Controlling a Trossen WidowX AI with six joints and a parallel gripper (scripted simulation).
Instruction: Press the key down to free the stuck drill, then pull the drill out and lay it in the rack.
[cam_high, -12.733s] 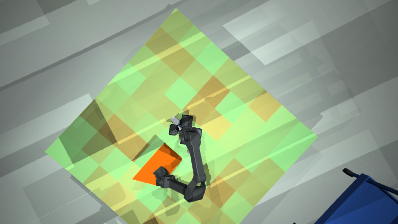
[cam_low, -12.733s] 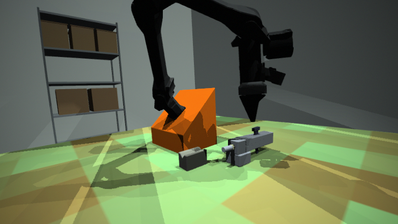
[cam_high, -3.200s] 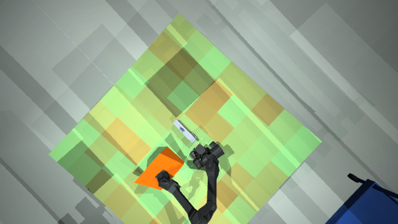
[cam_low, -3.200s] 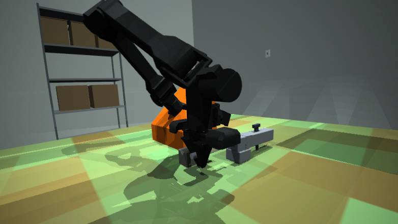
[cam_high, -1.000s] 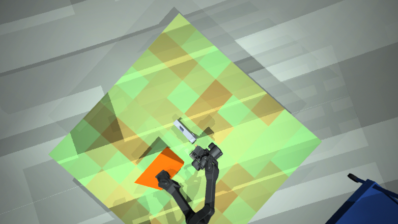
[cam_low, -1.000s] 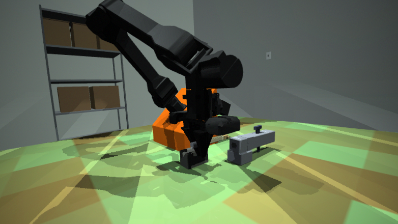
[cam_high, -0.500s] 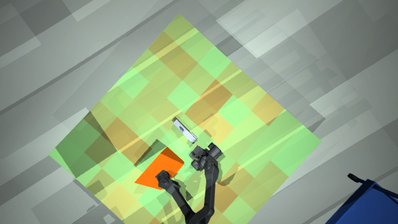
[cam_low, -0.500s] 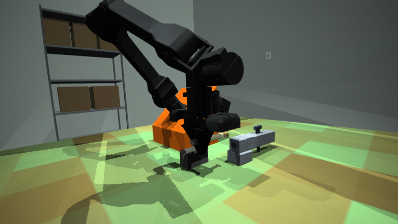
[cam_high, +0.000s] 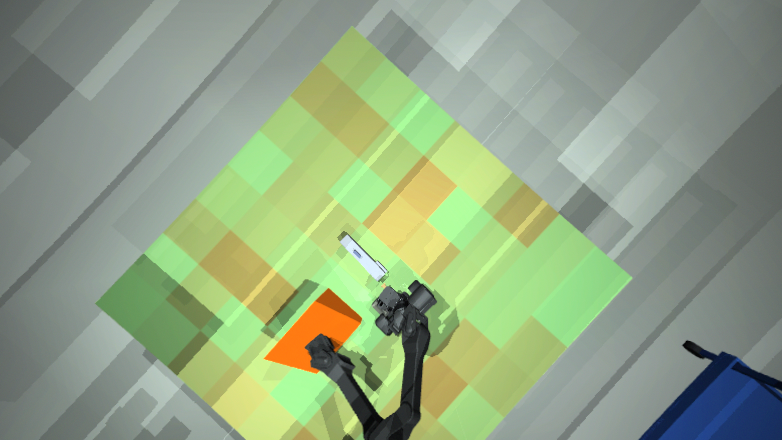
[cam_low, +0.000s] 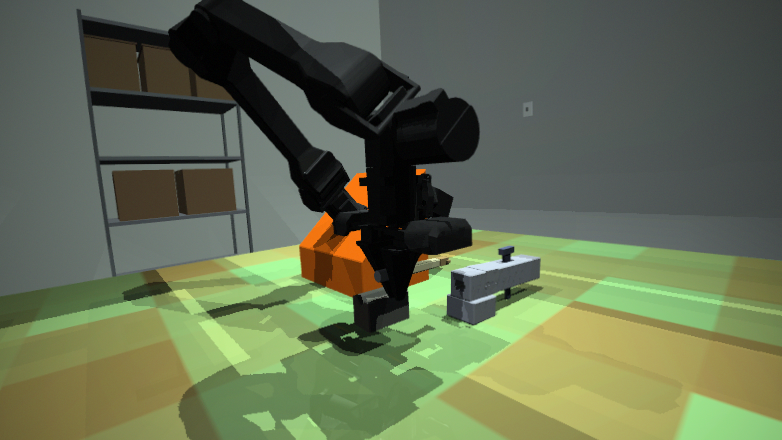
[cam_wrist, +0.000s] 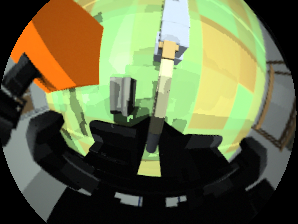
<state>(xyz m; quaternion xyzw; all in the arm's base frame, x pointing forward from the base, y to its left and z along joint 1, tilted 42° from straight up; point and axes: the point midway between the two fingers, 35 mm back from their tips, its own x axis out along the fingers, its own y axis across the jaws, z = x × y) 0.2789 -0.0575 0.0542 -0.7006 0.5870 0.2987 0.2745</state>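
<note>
My gripper tip is 7 cm past the dark rack, 4 cm above it and 2 cm to the right of it. Round my gripper tip: drill (4 cm to the left, 3 cm above); dark key (22 cm to the left, 1 cm behind).
</note>
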